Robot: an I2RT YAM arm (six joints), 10 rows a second.
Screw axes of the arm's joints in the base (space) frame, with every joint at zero. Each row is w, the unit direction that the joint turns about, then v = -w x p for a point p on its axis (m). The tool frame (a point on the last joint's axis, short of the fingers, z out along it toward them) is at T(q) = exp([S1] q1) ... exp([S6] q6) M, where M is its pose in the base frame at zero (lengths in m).
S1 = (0, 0, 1, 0, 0, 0)
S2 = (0, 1, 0, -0.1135, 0, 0.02)
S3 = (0, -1, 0, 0.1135, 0, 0.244)
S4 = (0, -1, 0, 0.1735, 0, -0.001)
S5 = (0, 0, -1, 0, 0.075, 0)
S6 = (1, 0, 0, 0, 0.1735, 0)
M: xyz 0.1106 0 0.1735 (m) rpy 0 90 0 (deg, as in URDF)
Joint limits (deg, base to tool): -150..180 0..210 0..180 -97..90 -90..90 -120..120
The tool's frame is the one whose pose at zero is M.
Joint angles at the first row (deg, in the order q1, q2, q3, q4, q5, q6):
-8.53, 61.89, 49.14, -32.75, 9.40, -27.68
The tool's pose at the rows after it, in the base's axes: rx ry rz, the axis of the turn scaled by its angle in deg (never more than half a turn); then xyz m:
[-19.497 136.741 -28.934 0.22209 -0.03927 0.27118]
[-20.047 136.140 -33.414 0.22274 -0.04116 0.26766]
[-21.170 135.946 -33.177 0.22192 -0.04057 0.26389]
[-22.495 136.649 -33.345 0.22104 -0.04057 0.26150]
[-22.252 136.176 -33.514 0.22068 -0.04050 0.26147]
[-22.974 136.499 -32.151 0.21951 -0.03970 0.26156]
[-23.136 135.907 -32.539 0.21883 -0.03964 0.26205]
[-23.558 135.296 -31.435 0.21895 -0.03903 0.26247]
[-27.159 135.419 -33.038 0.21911 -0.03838 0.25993]
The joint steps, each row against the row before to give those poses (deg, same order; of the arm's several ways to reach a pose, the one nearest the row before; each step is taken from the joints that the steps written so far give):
0.00, 0.29, -0.25, 0.51, 0.16, -0.99
0.00, -0.05, -1.20, 2.17, 2.91, -1.85
0.05, -0.24, -0.98, 0.81, -0.48, -0.71
-0.05, 0.05, -0.28, -0.45, -0.08, -0.92
0.02, -0.25, -0.29, 0.54, 0.07, 0.06
-0.01, -0.17, 0.12, -0.83, -1.07, -0.04
0.00, -0.36, -0.25, 0.48, 0.08, -0.31
-0.01, -0.16, -0.09, 0.35, -1.07, -0.04
0.25, 0.17, -0.38, 0.14, 0.45, -2.83

